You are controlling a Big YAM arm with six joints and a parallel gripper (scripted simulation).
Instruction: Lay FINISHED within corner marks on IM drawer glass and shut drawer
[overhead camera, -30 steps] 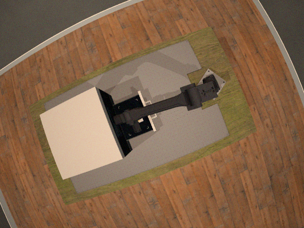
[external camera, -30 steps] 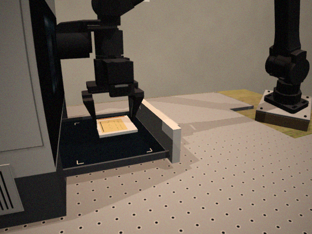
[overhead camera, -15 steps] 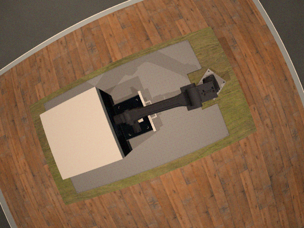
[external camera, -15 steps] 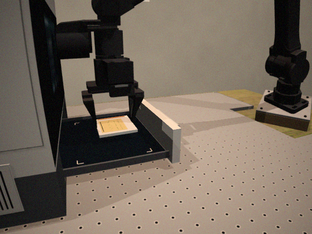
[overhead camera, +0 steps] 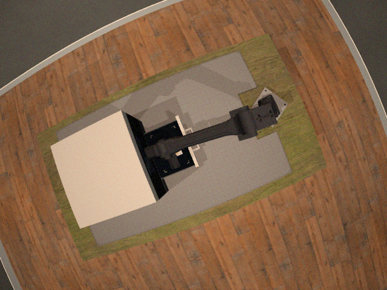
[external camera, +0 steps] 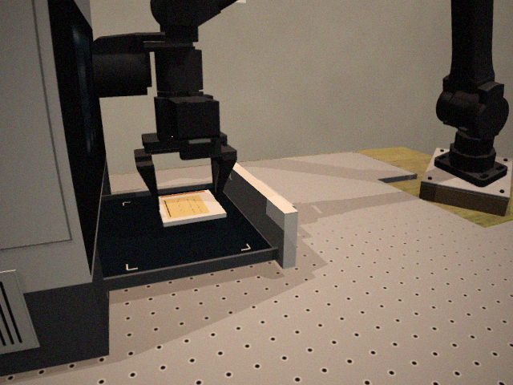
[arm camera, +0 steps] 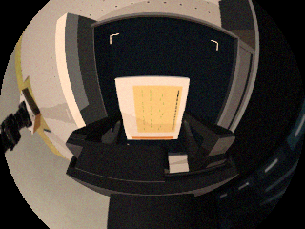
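My hand is 30 mm short of the imager drawer and 20 mm above it. From my hand the other things lie so: cassette: 10 mm to the right, 10 mm below.
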